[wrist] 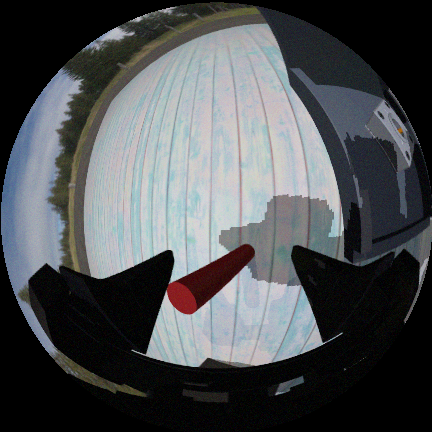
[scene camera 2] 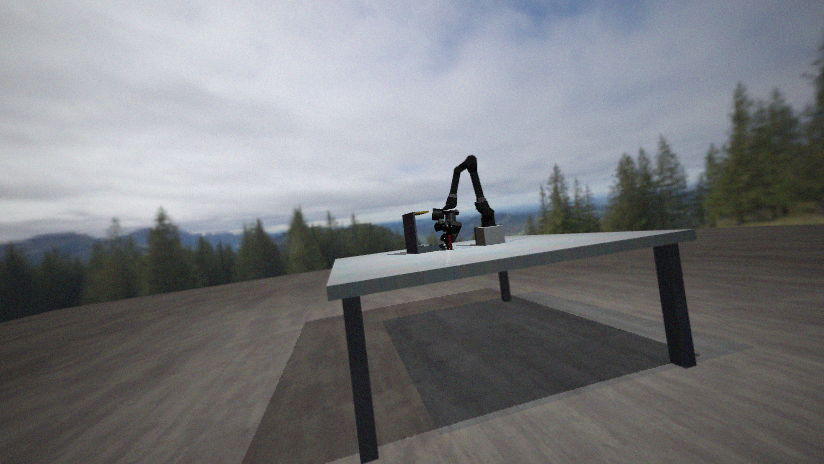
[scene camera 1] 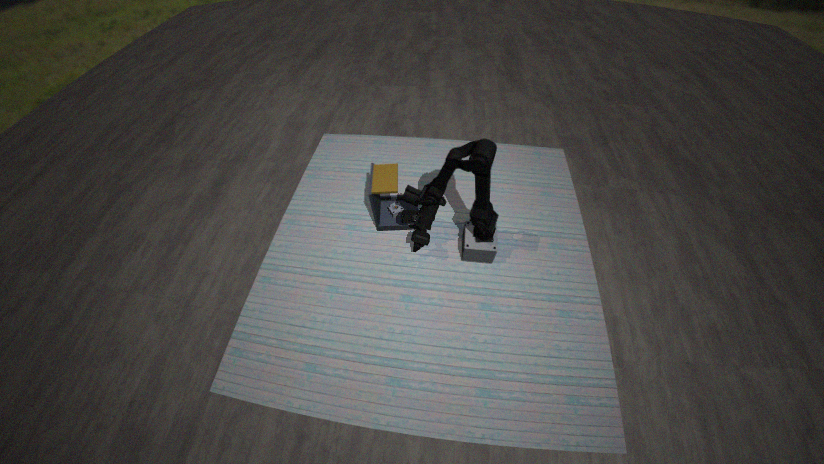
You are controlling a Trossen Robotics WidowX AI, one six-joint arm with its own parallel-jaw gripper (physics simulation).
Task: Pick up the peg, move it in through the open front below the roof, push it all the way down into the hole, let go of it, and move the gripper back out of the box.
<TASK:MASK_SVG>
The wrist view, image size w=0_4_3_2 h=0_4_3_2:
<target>my gripper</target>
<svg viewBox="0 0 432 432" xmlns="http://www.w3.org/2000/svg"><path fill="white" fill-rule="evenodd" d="M419 262L403 248L395 257L394 251L390 251L368 264L357 266L300 245L293 245L293 266L313 312L321 341L327 342L279 361L234 368L187 366L140 354L146 354L174 264L172 250L164 250L105 278L95 278L63 265L58 267L57 272L45 263L28 279L30 306L39 324L59 351L106 380L119 385L126 384L146 393L145 397L119 390L113 393L67 373L95 397L132 417L170 429L187 432L245 432L271 427L303 416L333 400L363 377L387 351L405 324L403 319L418 288ZM182 389L228 392L227 402L197 401L191 396L182 395ZM303 376L304 382L289 387L289 391L268 396L267 387Z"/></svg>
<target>red peg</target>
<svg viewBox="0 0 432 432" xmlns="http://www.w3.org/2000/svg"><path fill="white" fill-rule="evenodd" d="M254 248L250 244L242 244L214 261L170 282L166 289L169 301L178 311L184 314L192 314L225 286L254 256Z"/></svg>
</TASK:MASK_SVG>
